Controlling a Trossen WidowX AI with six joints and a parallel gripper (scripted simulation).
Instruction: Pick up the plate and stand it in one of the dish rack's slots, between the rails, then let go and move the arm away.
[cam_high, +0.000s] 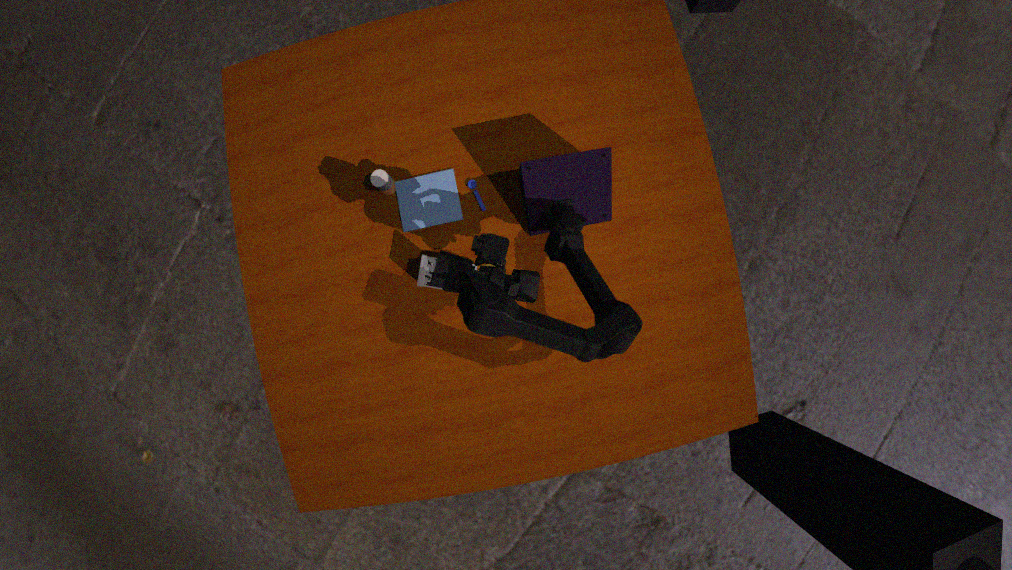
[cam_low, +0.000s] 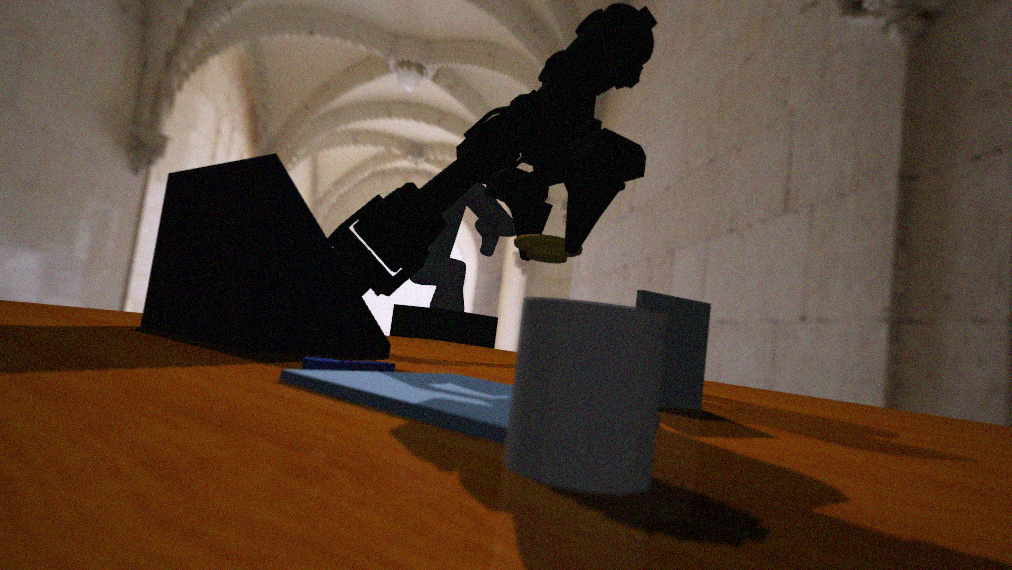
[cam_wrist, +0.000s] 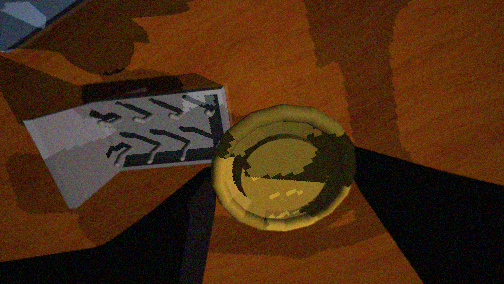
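Right now my gripper tip is 10 cm short of the dish rack, 9 cm above it and 3 cm to the left of it. Also, from my gripper tip: light blue mat (22 cm to the right, 12 cm ahead, 11 cm below); yellow plate (1 cm above); blue spoon (22 cm to the right, 11 cm below).
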